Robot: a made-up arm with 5 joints.
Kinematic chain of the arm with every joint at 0, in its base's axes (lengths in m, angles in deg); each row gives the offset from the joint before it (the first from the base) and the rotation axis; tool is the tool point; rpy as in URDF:
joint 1: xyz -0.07 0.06 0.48 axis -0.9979 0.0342 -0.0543
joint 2: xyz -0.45 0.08 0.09 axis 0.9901 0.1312 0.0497
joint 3: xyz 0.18 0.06 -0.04 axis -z
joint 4: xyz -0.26 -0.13 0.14 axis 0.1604 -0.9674 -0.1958
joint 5: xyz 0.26 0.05 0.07 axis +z
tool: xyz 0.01 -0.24 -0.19 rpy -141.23 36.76 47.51
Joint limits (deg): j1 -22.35..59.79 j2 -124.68..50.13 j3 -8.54..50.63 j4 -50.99..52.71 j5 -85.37..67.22
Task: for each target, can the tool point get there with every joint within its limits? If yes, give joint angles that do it. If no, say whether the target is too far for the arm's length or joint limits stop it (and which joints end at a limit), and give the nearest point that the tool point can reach.
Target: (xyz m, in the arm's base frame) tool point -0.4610 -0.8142 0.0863
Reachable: no: joint limits stop it (at a limit: joint 1, joint 2, joint 4) | nearest point -0.3827 -0.3008 0.4390 | short by 0.628 m
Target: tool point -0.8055 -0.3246 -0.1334
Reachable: no: joint limits stop it (at a limit: joint 1, joint 3, joint 4) | nearest point -0.5267 -0.0069 0.2050 | short by 0.541 m
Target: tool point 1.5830 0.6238 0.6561
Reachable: no: too far | nearest point -0.0773 0.3719 0.5944 | short by 1.680 m
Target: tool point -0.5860 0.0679 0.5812
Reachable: yes | joints -11.24 13.16 32.83 31.26 -56.97
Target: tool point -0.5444 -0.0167 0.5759
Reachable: yes | joints 16.29 29.59 25.45 38.67 -31.66
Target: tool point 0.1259 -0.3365 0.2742
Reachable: no: joint limits stop it (at a limit: joint 1, joint 2, joint 3) | nearest point -0.1357 -0.2314 0.4557 | short by 0.335 m
